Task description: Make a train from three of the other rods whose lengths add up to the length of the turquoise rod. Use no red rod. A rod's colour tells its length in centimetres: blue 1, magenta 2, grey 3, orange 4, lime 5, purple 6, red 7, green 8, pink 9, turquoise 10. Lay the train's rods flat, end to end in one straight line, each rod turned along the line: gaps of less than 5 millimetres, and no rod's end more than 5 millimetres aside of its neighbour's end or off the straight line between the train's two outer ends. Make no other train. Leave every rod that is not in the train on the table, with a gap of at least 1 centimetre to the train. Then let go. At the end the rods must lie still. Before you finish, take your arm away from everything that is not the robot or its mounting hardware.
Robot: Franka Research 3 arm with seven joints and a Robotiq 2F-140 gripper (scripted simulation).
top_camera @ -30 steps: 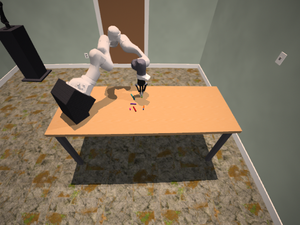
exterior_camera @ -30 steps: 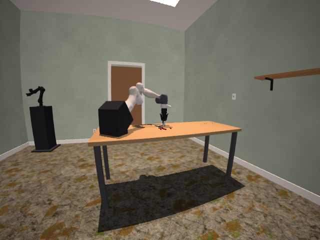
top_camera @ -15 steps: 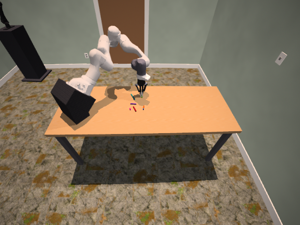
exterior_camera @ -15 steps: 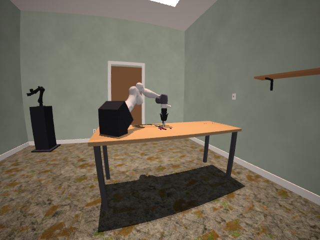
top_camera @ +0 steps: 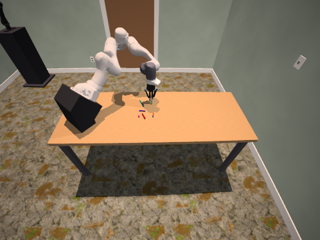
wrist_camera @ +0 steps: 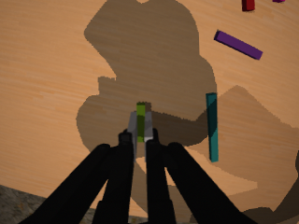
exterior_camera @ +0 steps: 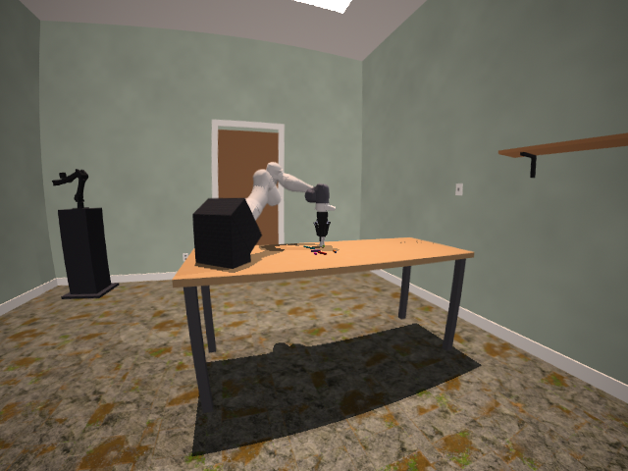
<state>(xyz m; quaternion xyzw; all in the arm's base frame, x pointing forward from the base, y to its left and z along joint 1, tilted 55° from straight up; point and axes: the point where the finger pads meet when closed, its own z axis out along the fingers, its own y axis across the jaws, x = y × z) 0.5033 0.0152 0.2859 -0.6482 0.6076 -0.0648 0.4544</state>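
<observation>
Now: hand 3 cm short of the orange rod, 17 cm to the left of it and 3 cm above it. From my hand the other things lie so: lime rod 3 cm below; purple rod 8 cm behind, 13 cm to the right, 3 cm below; turquoise rod 9 cm behind, 2 cm to the right, 3 cm below.
</observation>
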